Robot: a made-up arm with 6 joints.
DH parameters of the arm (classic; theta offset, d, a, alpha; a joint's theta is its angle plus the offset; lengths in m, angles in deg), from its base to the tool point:
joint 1: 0 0.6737 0.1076 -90
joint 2: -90 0 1.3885 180
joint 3: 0 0 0.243 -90
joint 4: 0 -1.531 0 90
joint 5: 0 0 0 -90
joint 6: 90 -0.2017 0 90
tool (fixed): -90 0 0 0
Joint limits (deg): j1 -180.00..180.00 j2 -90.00..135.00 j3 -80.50..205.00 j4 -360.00..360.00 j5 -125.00..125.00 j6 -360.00..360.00
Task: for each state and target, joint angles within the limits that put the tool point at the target. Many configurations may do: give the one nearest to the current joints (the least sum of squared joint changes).
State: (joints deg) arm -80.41 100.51 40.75 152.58 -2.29 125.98
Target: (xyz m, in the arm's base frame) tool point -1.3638 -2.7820 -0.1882
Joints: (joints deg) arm -115.92 97.56 66.10 152.67 -6.47 125.98
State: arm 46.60 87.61 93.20 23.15 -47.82 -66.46
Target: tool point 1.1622 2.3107 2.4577
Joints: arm 64.43 61.87 99.77 22.73 -41.01 -66.46
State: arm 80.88 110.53 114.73 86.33 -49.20 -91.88
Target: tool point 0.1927 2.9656 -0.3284
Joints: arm 89.03 120.32 102.14 85.78 -45.15 -91.88
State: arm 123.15 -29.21 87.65 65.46 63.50 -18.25
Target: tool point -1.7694 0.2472 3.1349
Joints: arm 166.49 22.04 56.97 70.39 65.47 -18.25
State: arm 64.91 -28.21 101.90 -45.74 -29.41 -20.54
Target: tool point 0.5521 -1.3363 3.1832
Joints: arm 115.22 -11.70 120.49 -43.39 -30.36 -20.54
